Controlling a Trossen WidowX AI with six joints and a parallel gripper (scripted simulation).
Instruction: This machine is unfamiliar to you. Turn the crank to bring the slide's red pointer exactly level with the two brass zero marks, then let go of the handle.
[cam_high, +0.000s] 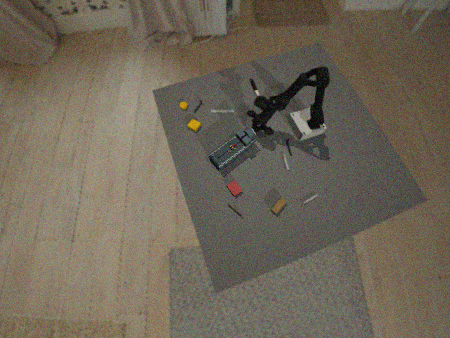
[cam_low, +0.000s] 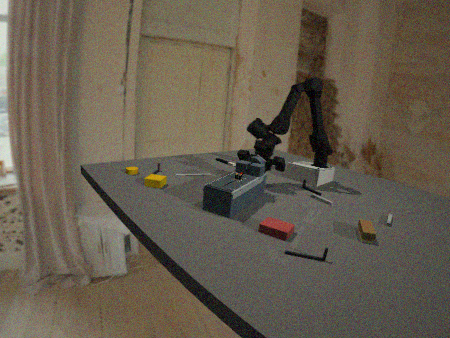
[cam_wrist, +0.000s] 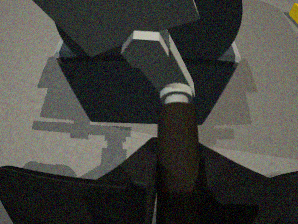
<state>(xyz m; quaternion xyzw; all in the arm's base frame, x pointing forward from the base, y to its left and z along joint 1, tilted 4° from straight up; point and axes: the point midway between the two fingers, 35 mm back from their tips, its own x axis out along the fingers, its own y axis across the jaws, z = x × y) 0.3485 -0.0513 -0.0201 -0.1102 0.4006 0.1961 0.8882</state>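
Right now the dark handle is 20 mm behind my gripper tip, 10 mm to the right of it and 30 mm above it. Also, from my gripper tip: red pointer: 120 mm ahead, 80 mm to the left, 50 mm above; then yellow block: 320 mm ahead, 150 mm to the right, 20 mm below; then red block: 180 mm ahead, 300 mm to the left, 30 mm below.
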